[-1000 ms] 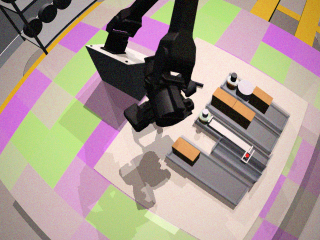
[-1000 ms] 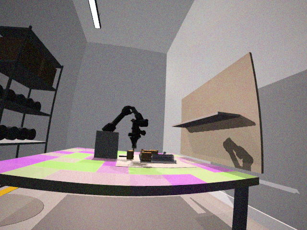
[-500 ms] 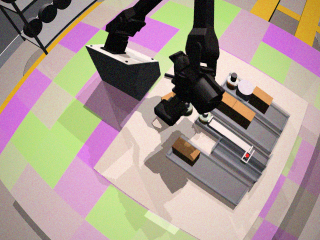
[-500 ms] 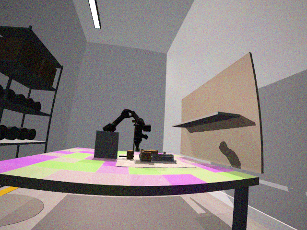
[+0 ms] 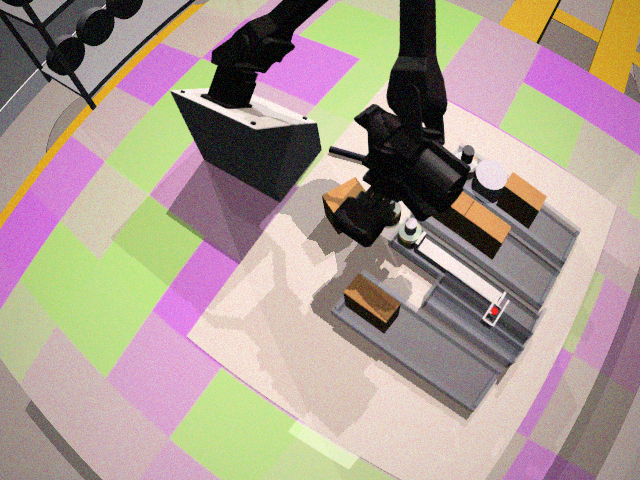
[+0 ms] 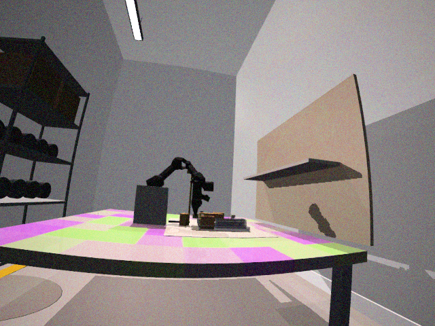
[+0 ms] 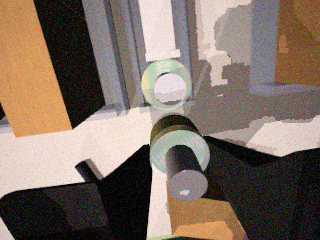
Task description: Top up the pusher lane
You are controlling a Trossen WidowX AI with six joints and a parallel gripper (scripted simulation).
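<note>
Right now the dark rod is 10 cm behind my gripper tip, 9 cm to the left of it and 5 cm below it. From my gripper tip the other things lie so: red marker 22 cm ahead, 5 cm to the right, 1 cm above.
</note>
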